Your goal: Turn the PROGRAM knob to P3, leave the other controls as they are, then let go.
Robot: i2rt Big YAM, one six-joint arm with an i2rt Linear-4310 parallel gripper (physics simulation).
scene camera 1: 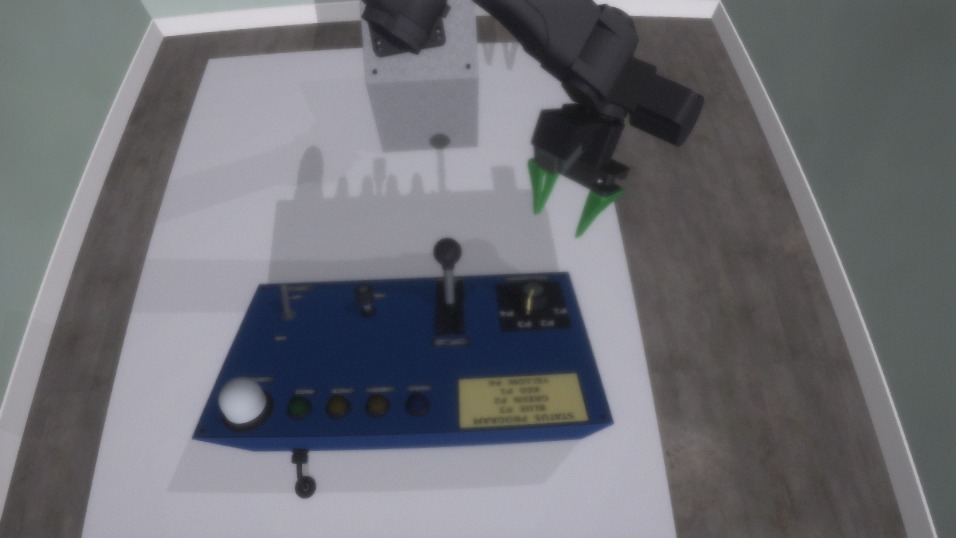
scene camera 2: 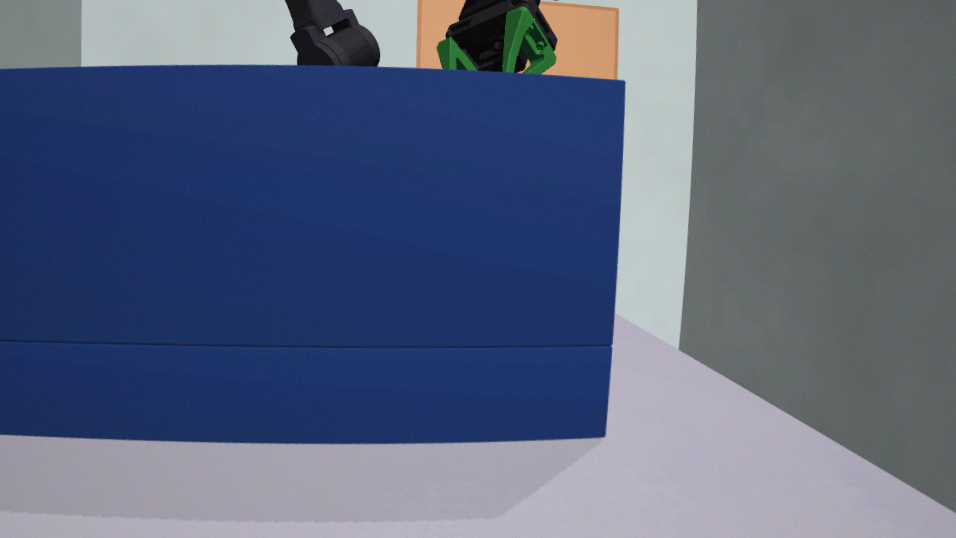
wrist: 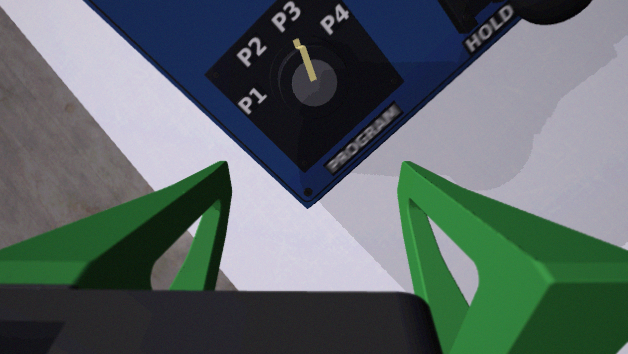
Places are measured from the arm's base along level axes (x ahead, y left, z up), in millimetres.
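Pixels of known places: gripper, between the fingertips: [scene camera 1: 556, 225] [wrist: 314, 175]; arm's base, origin of its link: [scene camera 1: 406, 25].
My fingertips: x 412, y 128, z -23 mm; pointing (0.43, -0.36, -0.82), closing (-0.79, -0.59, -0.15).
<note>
For each thing: its top centre in the pictures, then the offset to it from my fingertips. "pt": a spot on its surface instead.
- PROGRAM knob, centre of its top: [wrist: 313, 81] [scene camera 1: 533, 287] dy -34, dx +43, dz -87 mm
- P3 label, a spot on its surface: [wrist: 286, 16] pt dy -58, dx +88, dz -104 mm
- black ball, centre of its top: [scene camera 1: 446, 245] dy -142, dx -30, dz -50 mm
- white dome, a spot on its surface: [scene camera 1: 242, 401] pt dy -415, dx +135, dz -10 mm
- yellow status card, centre of its top: [scene camera 1: 522, 397] dy -98, dx +196, dz -39 mm
- small crank, a spot on its surface: [scene camera 1: 304, 485] pt dy -415, dx +226, dz -199 mm
The PROGRAM knob [scene camera 1: 533, 294] [wrist: 314, 84] is a round black knob with a grey top and a yellow pointer line, on a black plate marked P1 to P4. In the wrist view the yellow pointer's outer end points at the P3 label [wrist: 286, 16]. My gripper [scene camera 1: 556, 226] [wrist: 314, 175] has two green fingers standing apart with nothing between them. It is away from the knob, beyond the panel's edge on the arm's side. In scene camera 2 the gripper shows behind the blue panel box, its fingertips and the knob hidden.
The blue panel [scene camera 1: 374, 361] [scene camera 2: 300, 234] [wrist: 175, 35] also bears a HOLD lever with a black ball [scene camera 1: 447, 252], two small switches, a white dome [scene camera 1: 242, 401], several coloured buttons and a yellow status card [scene camera 1: 522, 401]. A small crank [scene camera 1: 304, 485] sticks out at its side.
</note>
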